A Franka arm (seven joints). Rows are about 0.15 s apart.
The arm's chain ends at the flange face. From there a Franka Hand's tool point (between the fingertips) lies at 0.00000 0.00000 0.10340 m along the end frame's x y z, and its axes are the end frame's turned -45 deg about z.
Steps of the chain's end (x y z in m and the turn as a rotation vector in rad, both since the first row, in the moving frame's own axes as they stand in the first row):
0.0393, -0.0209, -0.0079, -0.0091, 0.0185, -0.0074
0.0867, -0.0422, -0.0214, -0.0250, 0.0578, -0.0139
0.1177, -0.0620, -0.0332, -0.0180, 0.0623, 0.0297
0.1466, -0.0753, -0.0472, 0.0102, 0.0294, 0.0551
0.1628, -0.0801, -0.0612, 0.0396, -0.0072, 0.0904
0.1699, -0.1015, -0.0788, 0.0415, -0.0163, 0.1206
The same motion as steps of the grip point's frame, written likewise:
0.0433, 0.0150, -0.0079, -0.0195, 0.0066, -0.0074
0.0936, 0.0375, -0.0216, -0.0585, 0.0232, -0.0139
0.1302, 0.0453, -0.0334, -0.0568, 0.0313, 0.0297
0.1598, 0.0519, -0.0473, -0.0136, 0.0280, 0.0551
0.1743, 0.0552, -0.0613, 0.0331, 0.0229, 0.0904
0.1940, 0.0443, -0.0789, 0.0409, 0.0178, 0.1206

